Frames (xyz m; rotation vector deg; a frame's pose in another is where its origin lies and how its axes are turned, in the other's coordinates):
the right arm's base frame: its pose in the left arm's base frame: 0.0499 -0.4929 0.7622 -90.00 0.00 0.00
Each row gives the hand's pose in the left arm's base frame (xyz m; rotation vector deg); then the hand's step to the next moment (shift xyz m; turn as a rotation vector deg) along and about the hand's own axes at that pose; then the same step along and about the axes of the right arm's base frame.
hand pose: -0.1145 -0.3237 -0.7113 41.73 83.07 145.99
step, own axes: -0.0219 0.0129 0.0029 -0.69 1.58 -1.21
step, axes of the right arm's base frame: 0.0222 -0.0044 -0.0119 0.25 -0.57 -2.01
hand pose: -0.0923 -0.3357 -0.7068 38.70 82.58 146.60
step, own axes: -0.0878 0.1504 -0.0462 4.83 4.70 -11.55
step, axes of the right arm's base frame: 0.0737 -0.0775 -0.1450 -8.90 -0.34 -9.98
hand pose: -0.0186 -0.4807 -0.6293 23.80 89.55 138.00
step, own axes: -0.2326 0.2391 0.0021 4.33 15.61 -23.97
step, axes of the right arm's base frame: 0.2063 -0.1951 -0.1750 -13.44 -5.47 -25.03
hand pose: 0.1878 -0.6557 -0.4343 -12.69 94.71 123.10
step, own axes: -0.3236 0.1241 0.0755 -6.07 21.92 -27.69
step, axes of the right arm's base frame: 0.2488 -0.2513 -0.0277 -7.18 -13.87 -32.25
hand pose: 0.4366 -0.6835 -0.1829 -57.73 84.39 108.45
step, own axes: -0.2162 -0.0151 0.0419 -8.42 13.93 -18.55
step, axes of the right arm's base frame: 0.1272 -0.1729 0.0515 -1.70 -12.41 -21.26
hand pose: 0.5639 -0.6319 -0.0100 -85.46 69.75 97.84
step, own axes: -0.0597 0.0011 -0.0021 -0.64 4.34 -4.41
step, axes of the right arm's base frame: 0.0134 -0.0579 0.0065 -1.60 -1.91 -5.70
